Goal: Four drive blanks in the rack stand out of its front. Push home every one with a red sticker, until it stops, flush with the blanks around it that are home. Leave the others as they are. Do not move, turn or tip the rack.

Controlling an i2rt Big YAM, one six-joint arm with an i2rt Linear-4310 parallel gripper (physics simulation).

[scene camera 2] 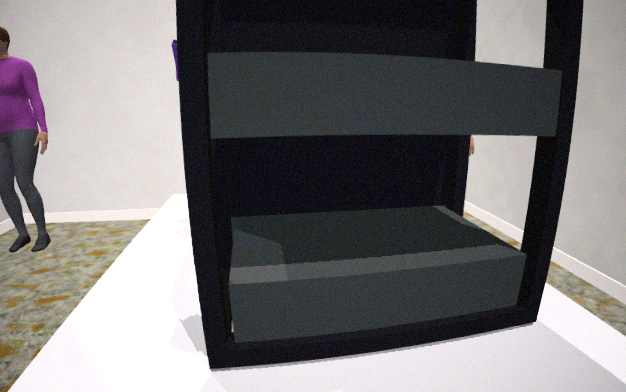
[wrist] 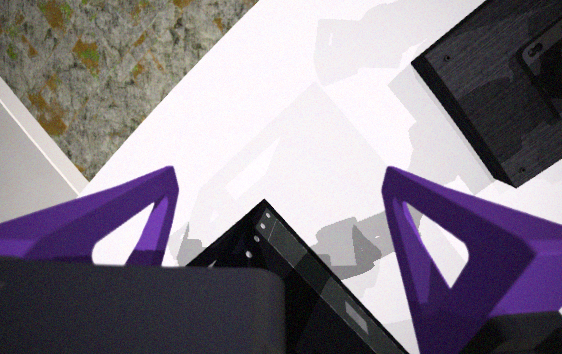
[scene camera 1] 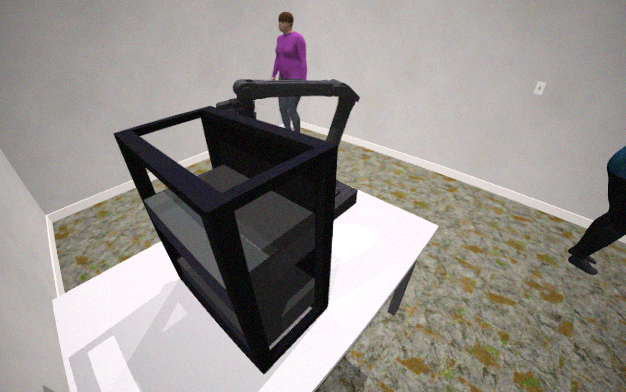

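The black rack (scene camera 1: 235,260) (scene camera 2: 192,150) (wrist: 230,242) stands upright on the table. Scene cameras 1 and 2 do not show its front with the blanks. In the wrist view a rack corner shows low in the middle, with a narrow grey strip (wrist: 295,255) seen at a steep slant and small pale dots beside it. No drive blank or red sticker can be made out in any view. My gripper (wrist: 280,177) is open and empty, its purple fingers wide apart, above the level of the rack corner. In scene camera 2 part of a purple finger (scene camera 2: 175,57) shows past the rack's left post.
Two grey units sit inside the rack, an upper one (scene camera 1: 275,212) (scene camera 2: 380,95) and a lower one (scene camera 2: 380,300). The arm (scene camera 1: 295,89) reaches over behind the rack from its base (scene camera 1: 347,197) (wrist: 480,85) on the white table (scene camera 1: 380,260). A person in purple (scene camera 1: 290,55) (scene camera 2: 17,95) stands beyond.
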